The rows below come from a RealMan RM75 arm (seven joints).
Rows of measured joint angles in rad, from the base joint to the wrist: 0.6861, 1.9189, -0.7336, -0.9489, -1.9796, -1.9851, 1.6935; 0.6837, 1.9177, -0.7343, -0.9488, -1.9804, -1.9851, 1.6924; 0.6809, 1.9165, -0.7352, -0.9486, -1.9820, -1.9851, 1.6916; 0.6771, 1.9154, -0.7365, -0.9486, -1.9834, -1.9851, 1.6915; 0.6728, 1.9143, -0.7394, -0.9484, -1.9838, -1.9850, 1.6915; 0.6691, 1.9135, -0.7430, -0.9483, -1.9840, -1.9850, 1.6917; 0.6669, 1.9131, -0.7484, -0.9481, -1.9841, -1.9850, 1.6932; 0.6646, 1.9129, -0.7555, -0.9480, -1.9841, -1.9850, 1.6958; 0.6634, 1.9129, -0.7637, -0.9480, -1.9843, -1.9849, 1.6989; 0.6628, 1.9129, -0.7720, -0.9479, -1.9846, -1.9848, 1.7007; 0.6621, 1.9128, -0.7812, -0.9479, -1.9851, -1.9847, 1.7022; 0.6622, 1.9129, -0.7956, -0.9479, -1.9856, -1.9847, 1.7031; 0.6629, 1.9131, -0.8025, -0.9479, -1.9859, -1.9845, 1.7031; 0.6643, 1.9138, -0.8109, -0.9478, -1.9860, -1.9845, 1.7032; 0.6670, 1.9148, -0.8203, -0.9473, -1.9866, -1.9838, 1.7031; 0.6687, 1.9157, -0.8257, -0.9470, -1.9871, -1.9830, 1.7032; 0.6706, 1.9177, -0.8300, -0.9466, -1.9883, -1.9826, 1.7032; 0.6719, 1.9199, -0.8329, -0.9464, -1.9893, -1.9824, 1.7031
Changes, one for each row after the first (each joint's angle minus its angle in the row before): -0.0024, -0.0012, -0.0007, 0.0001, -0.0008, 0.0000, -0.0011; -0.0028, -0.0012, -0.0009, 0.0002, -0.0016, 0.0000, -0.0008; -0.0038, -0.0011, -0.0013, 0.0000, -0.0014, 0.0000, -0.0001; -0.0043, -0.0011, -0.0029, 0.0002, -0.0004, 0.0001, 0.0000; -0.0037, -0.0008, -0.0036, 0.0001, -0.0002, 0.0000, 0.0002; -0.0022, -0.0004, -0.0054, 0.0002, -0.0001, 0.0000, 0.0015; -0.0023, -0.0002, -0.0071, 0.0001, 0.0000, 0.0000, 0.0026; -0.0012, 0.0000, -0.0082, 0.0000, -0.0002, 0.0001, 0.0031; -0.0006, 0.0000, -0.0083, 0.0001, -0.0003, 0.0001, 0.0018; -0.0007, -0.0001, -0.0092, 0.0000, -0.0005, 0.0001, 0.0015; 0.0001, 0.0001, -0.0144, 0.0000, -0.0005, 0.0000, 0.0009; 0.0007, 0.0002, -0.0069, 0.0000, -0.0003, 0.0002, 0.0000; 0.0014, 0.0007, -0.0084, 0.0001, -0.0001, 0.0000, 0.0001; 0.0027, 0.0010, -0.0094, 0.0005, -0.0006, 0.0007, -0.0001; 0.0017, 0.0009, -0.0054, 0.0003, -0.0005, 0.0008, 0.0001; 0.0019, 0.0020, -0.0043, 0.0004, -0.0012, 0.0004, 0.0000; 0.0013, 0.0022, -0.0029, 0.0002, -0.0010, 0.0002, -0.0001
